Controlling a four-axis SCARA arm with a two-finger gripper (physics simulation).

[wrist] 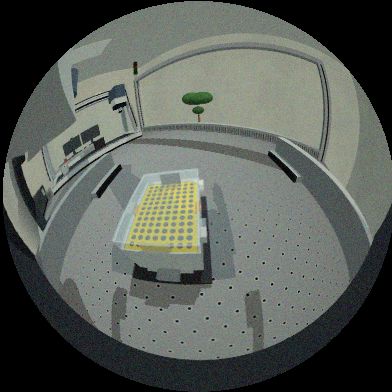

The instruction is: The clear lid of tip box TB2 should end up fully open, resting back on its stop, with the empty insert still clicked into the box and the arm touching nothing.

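Places are measured from the arm's base along level axes (x back, y left, z down), in millimetres.
Where they show: gripper, between the fingertips: [190, 145].
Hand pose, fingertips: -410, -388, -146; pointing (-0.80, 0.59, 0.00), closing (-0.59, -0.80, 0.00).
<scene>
Things, the pixels of their top centre, and the offset from my fingertips, as dx, dy, dz. "spot": a spot on its surface instead. Level surfaces: height alone.
- Tip box TB2, centre of its top: [160, 196] +21, +35, +56
- yellow insert, centre of its top: [160, 198] +21, +35, +58
- clear lid, a spot on its surface: [125, 215] spot: +64, +49, +56
- perforated grey plate, height of its surface: dz +133
Tip box TB2 [175, 259] stands a little left of the middle in the wrist view, with a dark base under it. The yellow insert [167, 202] with its grid of round holes sits level in the box. The clear lid [125, 215] lies low over the insert, closed or nearly closed; its exact angle is hard to tell. Orange marks show at both long sides of the insert. My gripper is open and empty; its fingers do not show, and two bar-shaped shadows lie far apart on the floor plate. Whether the arm touches the lid cannot be seen.
A perforated grey plate [280, 240] lies around the box. Low grey walls [320, 187] [80, 220] stand at the right and left, with dark slots [284, 165] [107, 181] beside them. A desk with monitors [90, 133], a window and a tree [197, 98] show in the background.
</scene>
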